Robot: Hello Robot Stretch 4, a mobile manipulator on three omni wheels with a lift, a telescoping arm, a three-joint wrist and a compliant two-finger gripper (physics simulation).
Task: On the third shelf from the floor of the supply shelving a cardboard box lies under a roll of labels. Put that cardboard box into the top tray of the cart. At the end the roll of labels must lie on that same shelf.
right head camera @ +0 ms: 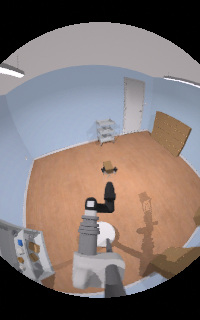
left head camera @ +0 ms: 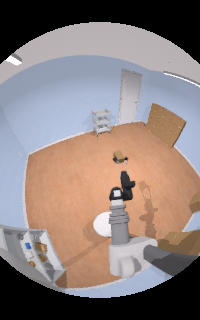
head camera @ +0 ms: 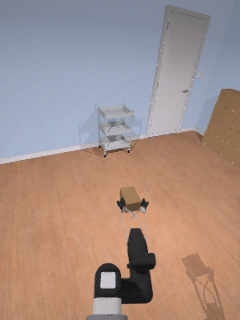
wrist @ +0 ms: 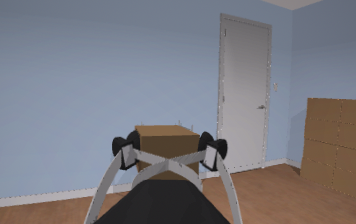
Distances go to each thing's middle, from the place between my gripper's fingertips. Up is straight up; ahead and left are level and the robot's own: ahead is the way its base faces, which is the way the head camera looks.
Scene:
Now: hand 1 cm to the right of the brown cardboard box [wrist: 168,141], 1 cm short of it and 1 cm above it.

